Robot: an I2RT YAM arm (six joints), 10 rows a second.
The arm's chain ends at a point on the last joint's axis. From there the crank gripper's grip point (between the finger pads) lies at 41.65 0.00 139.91 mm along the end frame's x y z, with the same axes.
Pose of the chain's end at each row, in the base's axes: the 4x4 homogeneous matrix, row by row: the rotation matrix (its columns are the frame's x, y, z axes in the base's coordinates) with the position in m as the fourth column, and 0 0 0 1 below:
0.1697 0.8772 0.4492 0.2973; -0.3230 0.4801 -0.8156 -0.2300; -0.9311 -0.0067 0.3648 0.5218; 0 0 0 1
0.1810 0.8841 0.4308 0.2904; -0.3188 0.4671 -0.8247 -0.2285; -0.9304 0.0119 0.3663 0.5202; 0 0 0 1
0.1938 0.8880 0.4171 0.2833; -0.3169 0.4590 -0.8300 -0.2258; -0.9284 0.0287 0.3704 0.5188; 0 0 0 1
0.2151 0.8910 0.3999 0.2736; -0.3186 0.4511 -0.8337 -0.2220; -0.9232 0.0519 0.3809 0.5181; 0 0 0 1
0.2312 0.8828 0.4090 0.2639; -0.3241 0.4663 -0.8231 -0.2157; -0.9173 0.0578 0.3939 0.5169; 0 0 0 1
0.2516 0.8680 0.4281 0.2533; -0.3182 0.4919 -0.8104 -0.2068; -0.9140 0.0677 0.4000 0.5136; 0 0 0 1
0.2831 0.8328 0.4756 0.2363; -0.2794 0.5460 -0.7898 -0.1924; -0.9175 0.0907 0.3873 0.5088; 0 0 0 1
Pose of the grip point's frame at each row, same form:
0.1697 0.8772 0.4492 0.3672; -0.3230 0.4801 -0.8156 -0.3576; -0.9311 -0.0067 0.3648 0.5341; 0 0 0 1
0.1810 0.8841 0.4308 0.3582; -0.3188 0.4671 -0.8247 -0.3572; -0.9304 0.0119 0.3663 0.5327; 0 0 0 1
0.1938 0.8880 0.4171 0.3497; -0.3169 0.4590 -0.8300 -0.3551; -0.9284 0.0287 0.3704 0.5320; 0 0 0 1
0.2151 0.8910 0.3999 0.3385; -0.3186 0.4511 -0.8337 -0.3519; -0.9232 0.0519 0.3809 0.5329; 0 0 0 1
0.2312 0.8828 0.4090 0.3308; -0.3241 0.4663 -0.8231 -0.3444; -0.9173 0.0578 0.3939 0.5338; 0 0 0 1
0.2516 0.8680 0.4281 0.3237; -0.3182 0.4919 -0.8104 -0.3334; -0.9140 0.0677 0.4000 0.5315; 0 0 0 1
0.2831 0.8328 0.4756 0.3146; -0.2794 0.5460 -0.7898 -0.3145; -0.9175 0.0907 0.3873 0.5248; 0 0 0 1

